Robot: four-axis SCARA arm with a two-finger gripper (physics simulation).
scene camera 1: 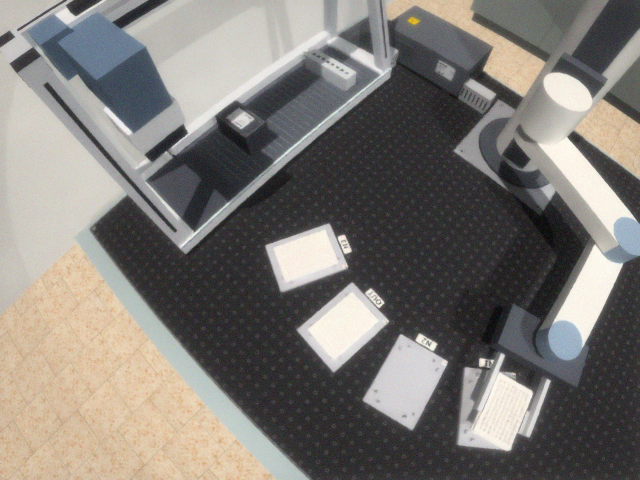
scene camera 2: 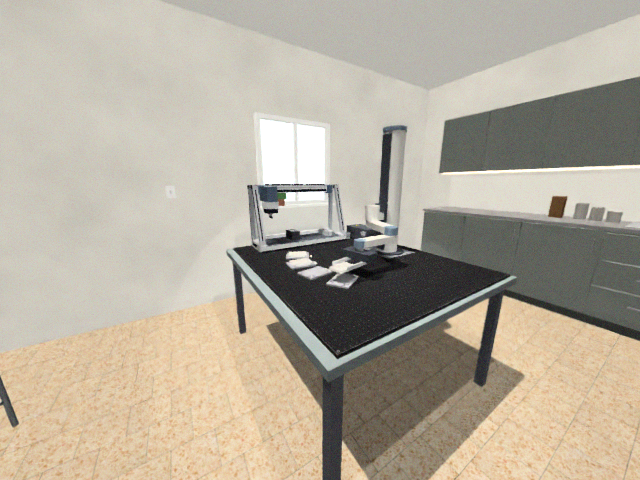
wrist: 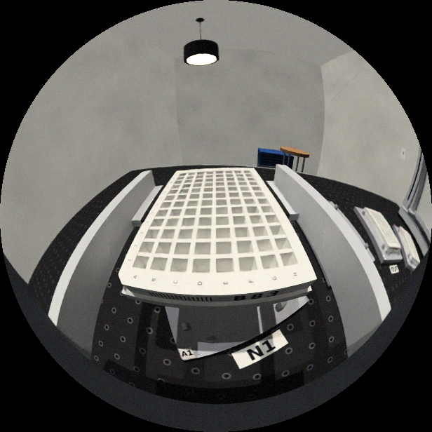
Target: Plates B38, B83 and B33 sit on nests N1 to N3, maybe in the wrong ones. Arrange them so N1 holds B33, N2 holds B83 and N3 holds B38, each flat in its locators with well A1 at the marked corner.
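Frame: origin at the arm's base, x left, y back, z up, level; metres.
Seen in the pictures: gripper, fingertip midpoint: (scene camera 1: 501,422) (scene camera 2: 339,266); arm's base, origin of the base link: (scene camera 1: 517,154) (scene camera 2: 386,252).
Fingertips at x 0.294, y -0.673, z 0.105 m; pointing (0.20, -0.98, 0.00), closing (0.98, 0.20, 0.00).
Offsets run from my fingertips to a thing's middle. "*": to the spot under its first point.
My gripper (scene camera 1: 502,419) (wrist: 213,175) is shut on white plate B83 @(dx -0.005, dy +0.024, dz -0.013 m) (scene camera 1: 504,408) (scene camera 2: 341,267) (wrist: 215,225). The plate looks level, raised above nest N1 @(dx -0.004, dy +0.025, dz -0.081 m) (scene camera 1: 467,390) (scene camera 2: 342,281) (wrist: 210,348) and turned relative to it. Its A row and column 1 meet at the near left in the wrist view. N1's locators show beneath, with no plate in them. Nest N2 @(dx -0.180, dy -0.045, dz -0.081 m) (scene camera 1: 405,382) (scene camera 2: 314,272) holds no plate. One white plate @(dx -0.528, dy +0.017, dz -0.073 m) (scene camera 1: 307,254) lies on nest N3 @(* dx -0.564, dy -0.044, dz -0.081 m) (scene camera 1: 276,264); another white plate @(dx -0.358, dy -0.045, dz -0.073 m) (scene camera 1: 343,325) (wrist: 381,227) lies on the OUT nest @(* dx -0.319, dy -0.121, dz -0.080 m) (scene camera 1: 333,364). Their labels are unreadable.
A framed gantry machine (scene camera 1: 289,165) (scene camera 2: 297,240) with a blue head @(* dx -0.760, dy -0.074, dz +0.394 m) (scene camera 1: 116,67) stands at the table's back left. A dark grey box @(* dx -0.656, dy +0.728, dz +0.023 m) (scene camera 1: 439,49) and a small grey vented block @(* dx -0.492, dy +0.717, dz -0.047 m) (scene camera 1: 476,96) stand near the arm's base plate (scene camera 1: 478,136).
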